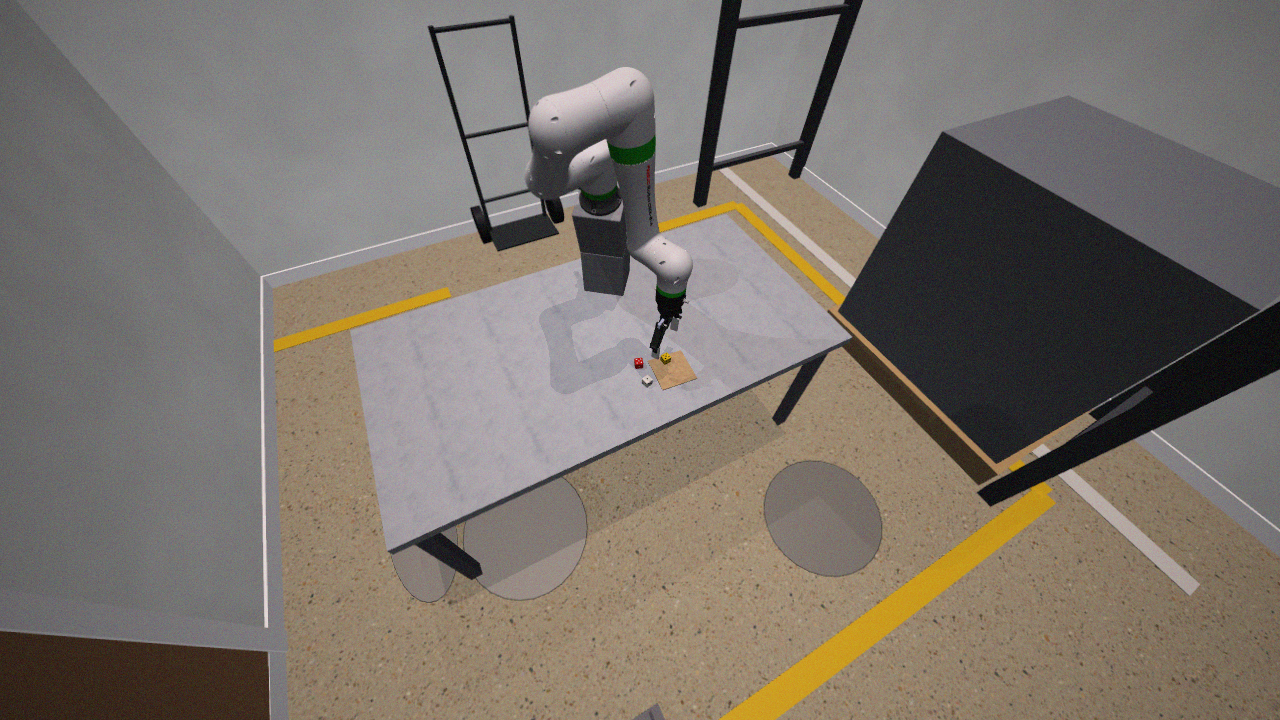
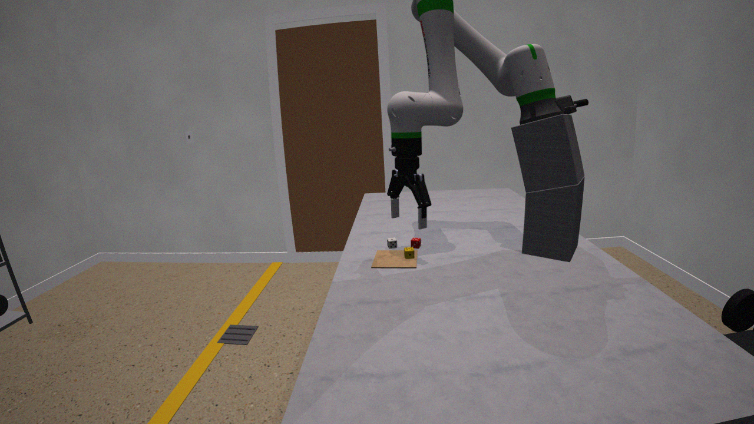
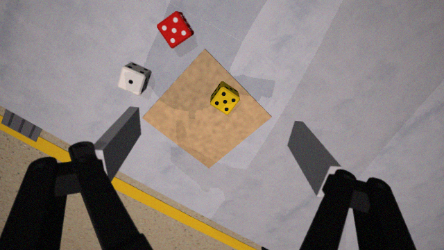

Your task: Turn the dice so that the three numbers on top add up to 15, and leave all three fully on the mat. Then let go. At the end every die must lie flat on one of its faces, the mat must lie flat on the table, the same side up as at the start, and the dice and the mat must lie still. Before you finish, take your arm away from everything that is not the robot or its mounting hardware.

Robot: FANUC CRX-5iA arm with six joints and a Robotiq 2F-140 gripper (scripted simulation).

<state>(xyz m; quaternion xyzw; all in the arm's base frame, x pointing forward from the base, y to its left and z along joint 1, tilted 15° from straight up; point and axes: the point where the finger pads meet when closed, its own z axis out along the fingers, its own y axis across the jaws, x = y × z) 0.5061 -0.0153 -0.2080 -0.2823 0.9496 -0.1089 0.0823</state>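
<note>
The red die is 11 cm below my hand, 9 cm to the right of it and 3 cm behind it. Also, from my hand: tan mat (13 cm below, 5 cm ahead, 2 cm to the left); then yellow die (11 cm below, 1 cm to the left); then white die (11 cm below, 10 cm to the right, 5 cm ahead).
</note>
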